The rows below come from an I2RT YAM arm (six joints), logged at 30 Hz.
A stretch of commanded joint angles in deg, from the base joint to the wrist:
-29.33, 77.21, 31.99, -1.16, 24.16, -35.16
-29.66, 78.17, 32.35, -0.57, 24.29, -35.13
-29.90, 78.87, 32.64, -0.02, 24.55, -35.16
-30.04, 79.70, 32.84, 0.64, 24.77, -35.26
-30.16, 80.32, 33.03, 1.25, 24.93, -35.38
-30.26, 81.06, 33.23, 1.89, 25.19, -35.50
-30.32, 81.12, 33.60, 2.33, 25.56, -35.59
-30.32, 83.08, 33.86, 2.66, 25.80, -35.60
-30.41, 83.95, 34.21, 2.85, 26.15, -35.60
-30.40, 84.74, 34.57, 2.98, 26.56, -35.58
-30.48, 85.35, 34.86, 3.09, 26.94, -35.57
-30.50, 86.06, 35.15, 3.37, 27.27, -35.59
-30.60, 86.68, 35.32, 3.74, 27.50, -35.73
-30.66, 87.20, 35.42, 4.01, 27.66, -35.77
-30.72, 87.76, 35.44, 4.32, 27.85, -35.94
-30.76, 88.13, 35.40, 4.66, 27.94, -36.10
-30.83, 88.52, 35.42, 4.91, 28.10, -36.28
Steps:
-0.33, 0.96, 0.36, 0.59, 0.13, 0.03
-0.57, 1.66, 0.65, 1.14, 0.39, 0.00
-0.71, 2.49, 0.85, 1.80, 0.61, -0.10
-0.83, 3.11, 1.04, 2.41, 0.77, -0.22
-0.93, 3.85, 1.24, 3.05, 1.03, -0.34
-0.99, 3.91, 1.61, 3.49, 1.40, -0.43
-0.99, 5.87, 1.87, 3.82, 1.64, -0.44
-1.08, 6.74, 2.22, 4.01, 1.99, -0.44
-1.07, 7.53, 2.58, 4.14, 2.40, -0.42
-1.15, 8.14, 2.87, 4.25, 2.78, -0.41
-1.17, 8.85, 3.16, 4.53, 3.11, -0.43
-1.27, 9.47, 3.33, 4.90, 3.34, -0.57
-1.33, 9.99, 3.43, 5.17, 3.50, -0.61
-1.39, 10.55, 3.45, 5.48, 3.69, -0.78
-1.43, 10.92, 3.41, 5.82, 3.78, -0.94
-1.50, 11.31, 3.43, 6.07, 3.94, -1.12

